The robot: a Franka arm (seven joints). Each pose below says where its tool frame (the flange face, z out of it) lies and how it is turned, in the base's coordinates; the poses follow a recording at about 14 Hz.
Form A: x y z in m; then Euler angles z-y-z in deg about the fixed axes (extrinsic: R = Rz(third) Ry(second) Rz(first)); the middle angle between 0 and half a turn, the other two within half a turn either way.
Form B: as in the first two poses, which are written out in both.
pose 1, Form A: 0.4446 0.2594 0.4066 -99.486 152.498 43.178
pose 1, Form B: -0.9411 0.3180 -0.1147 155.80 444.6 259.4 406.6
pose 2, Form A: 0.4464 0.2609 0.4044 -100.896 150.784 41.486
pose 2, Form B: -0.9388 0.3198 -0.1281 154.69 446.4 260.9 404.4
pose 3, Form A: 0.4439 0.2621 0.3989 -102.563 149.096 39.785
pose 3, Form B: -0.9368 0.3194 -0.1425 153.71 443.9 262.1 398.9
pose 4, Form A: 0.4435 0.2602 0.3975 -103.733 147.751 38.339
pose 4, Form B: -0.9344 0.3211 -0.1543 152.97 443.5 260.2 397.5
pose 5, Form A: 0.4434 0.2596 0.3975 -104.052 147.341 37.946
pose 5, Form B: -0.9337 0.3215 -0.1578 152.74 443.4 259.6 397.5
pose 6, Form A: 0.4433 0.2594 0.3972 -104.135 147.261 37.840
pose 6, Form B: -0.9335 0.3217 -0.1586 152.70 443.3 259.4 397.2
